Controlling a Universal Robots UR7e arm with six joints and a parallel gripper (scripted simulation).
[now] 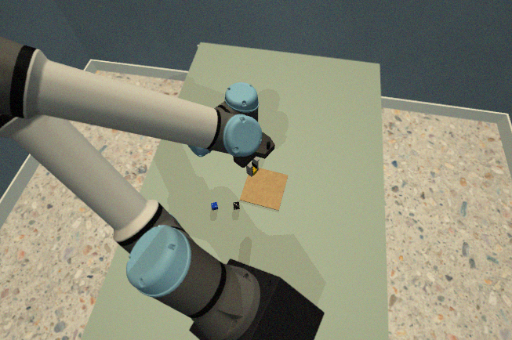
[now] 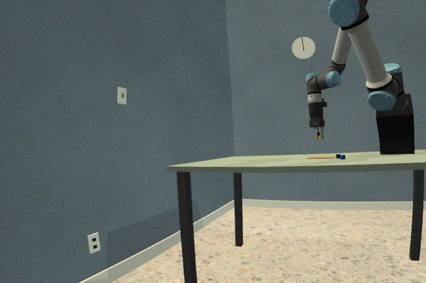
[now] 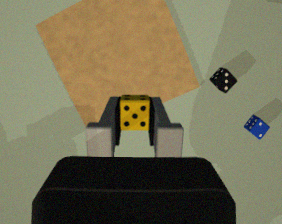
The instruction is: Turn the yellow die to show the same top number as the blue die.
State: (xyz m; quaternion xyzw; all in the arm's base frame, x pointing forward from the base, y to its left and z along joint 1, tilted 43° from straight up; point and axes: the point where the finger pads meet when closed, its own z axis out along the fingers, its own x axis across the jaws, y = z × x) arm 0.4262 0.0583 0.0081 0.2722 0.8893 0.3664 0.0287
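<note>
The tan mat is 4 cm to the right of my hand and 12 cm below it. Round my hand: blue die (11 cm behind, 11 cm to the left, 11 cm below); black die (9 cm behind, 4 cm to the left, 11 cm below); yellow die (1 cm below).
</note>
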